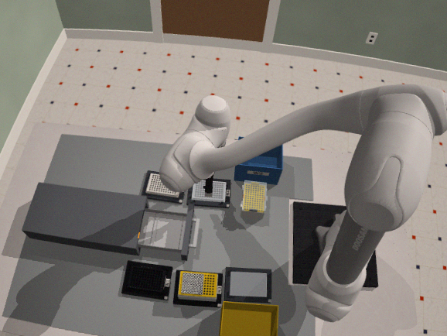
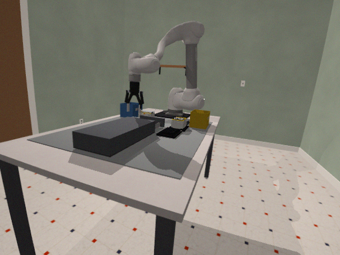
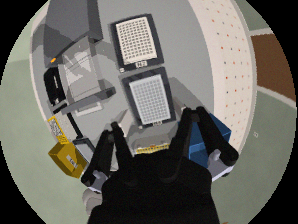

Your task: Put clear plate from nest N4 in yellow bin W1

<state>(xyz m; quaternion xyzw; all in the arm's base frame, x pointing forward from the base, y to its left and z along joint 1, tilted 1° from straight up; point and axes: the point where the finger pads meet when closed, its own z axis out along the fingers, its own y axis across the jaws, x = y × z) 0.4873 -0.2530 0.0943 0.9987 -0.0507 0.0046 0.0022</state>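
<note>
Now: the clear well plate 8 cm below my hand. The rest, counted from my hand: nest 9 cm below; then blue bin 20 cm behind, 11 cm to the right, 6 cm below; then white plate 17 cm ahead, 8 cm below, 3 cm to the right.
</note>
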